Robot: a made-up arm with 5 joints.
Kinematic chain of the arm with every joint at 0, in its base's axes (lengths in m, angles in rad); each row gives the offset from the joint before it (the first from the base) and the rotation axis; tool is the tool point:
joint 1: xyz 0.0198 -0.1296 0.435 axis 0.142 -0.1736 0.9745
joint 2: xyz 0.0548 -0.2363 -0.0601 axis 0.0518 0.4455 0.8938
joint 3: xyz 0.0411 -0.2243 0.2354 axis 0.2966 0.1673 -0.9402
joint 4: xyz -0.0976 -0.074 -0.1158 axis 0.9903 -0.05 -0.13
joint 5: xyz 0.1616 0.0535 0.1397 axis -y
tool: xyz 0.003 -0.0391 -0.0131
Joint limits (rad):
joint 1: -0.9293..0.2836
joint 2: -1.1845..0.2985
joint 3: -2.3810..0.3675
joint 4: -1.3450..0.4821
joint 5: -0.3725..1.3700
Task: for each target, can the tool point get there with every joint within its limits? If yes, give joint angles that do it. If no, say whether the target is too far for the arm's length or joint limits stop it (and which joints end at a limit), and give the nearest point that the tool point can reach.
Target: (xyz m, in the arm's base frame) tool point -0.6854 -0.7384 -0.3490
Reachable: no: too far | nearest point -0.2177 -0.4293 0.4319 | short by 0.961 m
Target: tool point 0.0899 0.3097 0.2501
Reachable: no: joint limits stop it (at a limit: joint 1, joint 2, joint 3, joint 5) | nearest point -0.2619 -0.1469 0.5797 | short by 0.664 m
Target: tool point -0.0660 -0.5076 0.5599
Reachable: yes | joints -0.4618 -0.1092 -1.1411 -0.9294 0.9241
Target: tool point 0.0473 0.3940 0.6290
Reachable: no: joint limits stop it (at a limit: joint 1, joint 2, joint 3, joint 5) | nearest point -0.2258 -0.1524 0.6290 | short by 0.611 m
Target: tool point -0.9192 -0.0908 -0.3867
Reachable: no: too far | nearest point -0.3465 -0.2266 0.4868 | short by 1.053 m
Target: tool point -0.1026 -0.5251 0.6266
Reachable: yes | joints -0.6135 -0.1933 -0.3671 -0.6866 1.1860
